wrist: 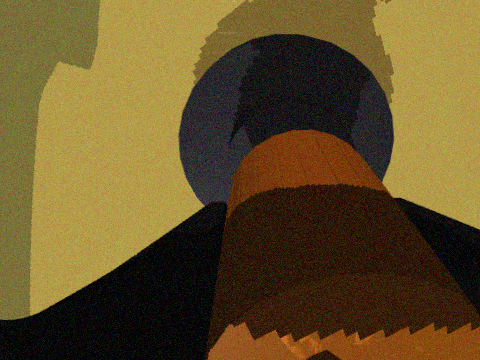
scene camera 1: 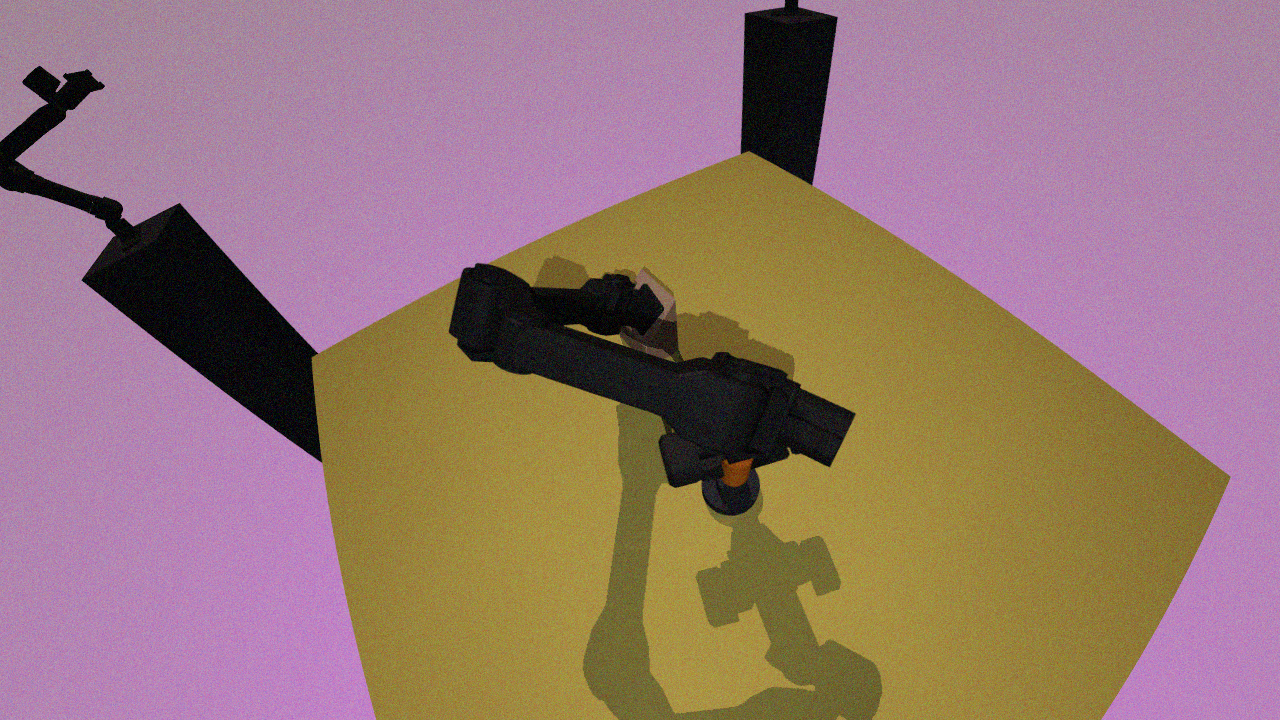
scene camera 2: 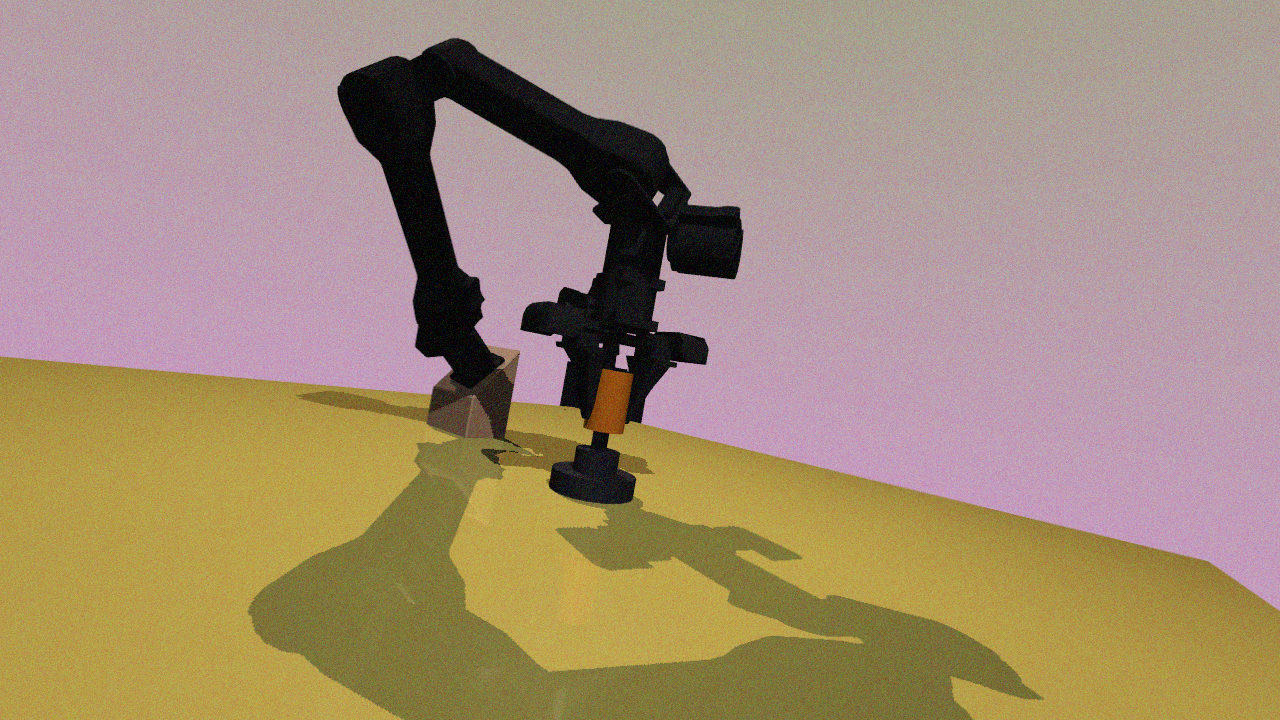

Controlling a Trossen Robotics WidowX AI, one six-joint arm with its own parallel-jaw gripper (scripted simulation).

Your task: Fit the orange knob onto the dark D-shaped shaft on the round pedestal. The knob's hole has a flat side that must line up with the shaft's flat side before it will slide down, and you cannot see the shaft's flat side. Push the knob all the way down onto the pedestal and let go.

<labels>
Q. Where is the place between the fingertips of my gripper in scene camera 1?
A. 734,470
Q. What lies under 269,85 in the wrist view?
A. A dark pedestal.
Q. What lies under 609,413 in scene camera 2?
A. An orange knob.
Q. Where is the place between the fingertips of my gripper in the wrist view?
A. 305,216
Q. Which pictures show my gripper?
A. The wrist view, scene camera 1 and scene camera 2: all of them.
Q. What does my gripper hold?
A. An orange knob.
</labels>
